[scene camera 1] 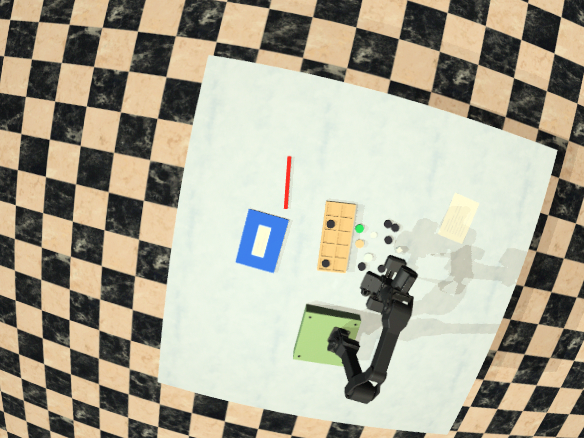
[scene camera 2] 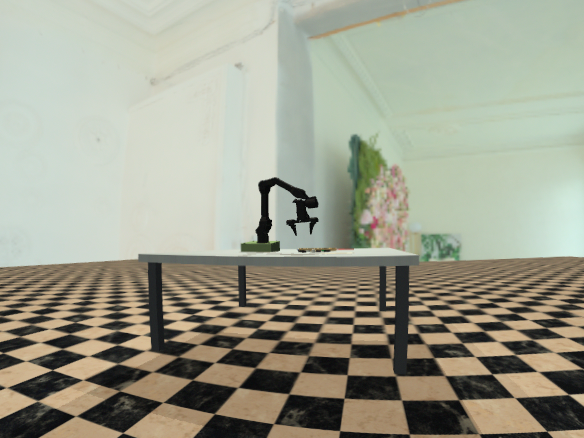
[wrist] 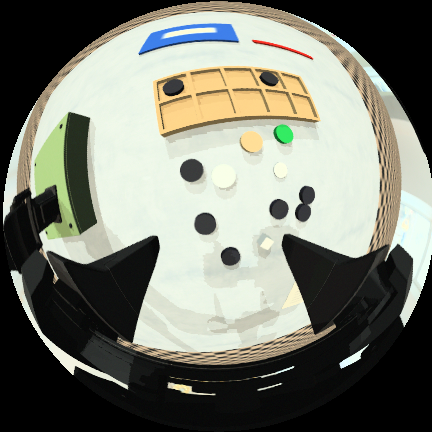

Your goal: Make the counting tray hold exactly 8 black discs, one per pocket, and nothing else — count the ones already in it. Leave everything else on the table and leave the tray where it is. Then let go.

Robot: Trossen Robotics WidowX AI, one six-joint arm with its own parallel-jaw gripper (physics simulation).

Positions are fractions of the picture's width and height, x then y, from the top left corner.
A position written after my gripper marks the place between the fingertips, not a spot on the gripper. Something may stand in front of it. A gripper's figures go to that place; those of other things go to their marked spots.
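A tan counting tray (scene camera 1: 0.57, 0.56) is 144 cm from the lens. My gripper (scene camera 1: 0.65, 0.62), meanwhile, is 140 cm from the lens.
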